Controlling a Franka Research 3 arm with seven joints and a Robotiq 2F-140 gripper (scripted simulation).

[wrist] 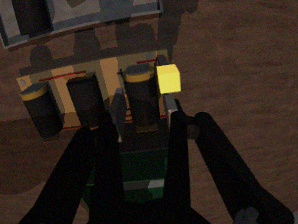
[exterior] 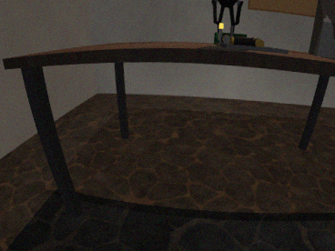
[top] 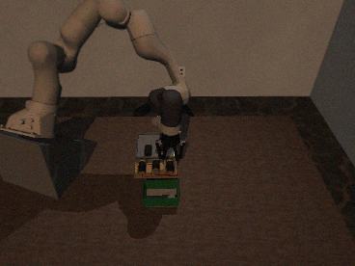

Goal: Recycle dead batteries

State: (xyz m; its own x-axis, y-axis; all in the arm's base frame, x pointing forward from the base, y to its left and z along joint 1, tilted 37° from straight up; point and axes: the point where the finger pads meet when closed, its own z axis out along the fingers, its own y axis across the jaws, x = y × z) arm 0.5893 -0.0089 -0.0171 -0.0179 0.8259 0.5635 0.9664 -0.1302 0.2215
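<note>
Now: hand 2 cm short of the yellow bulb, 4 cm to the right of it and 3 cm below it. From my hand the other things lie so: grey tray (7 cm behind, 18 cm to the left, 5 cm below); then green recycling box (4 cm behind, 16 cm to the right, 4 cm below).
</note>
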